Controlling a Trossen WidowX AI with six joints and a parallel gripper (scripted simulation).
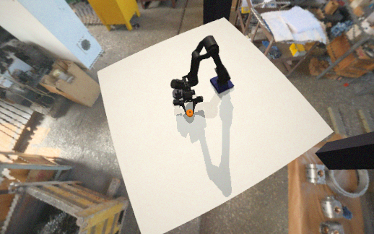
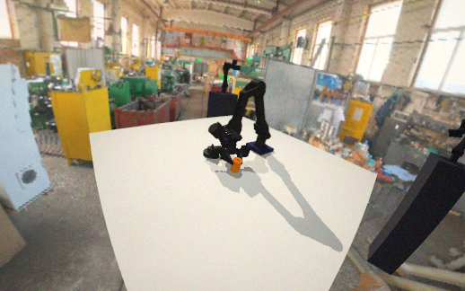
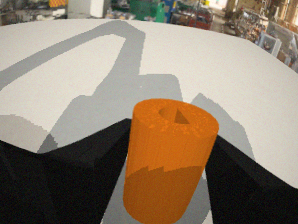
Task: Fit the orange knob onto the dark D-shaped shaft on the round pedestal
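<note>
The orange knob is 1 cm to the right of my gripper tip and 1 cm below it. Round my gripper tip: pedestal: 2 cm behind, 19 cm to the right, 2 cm below.
</note>
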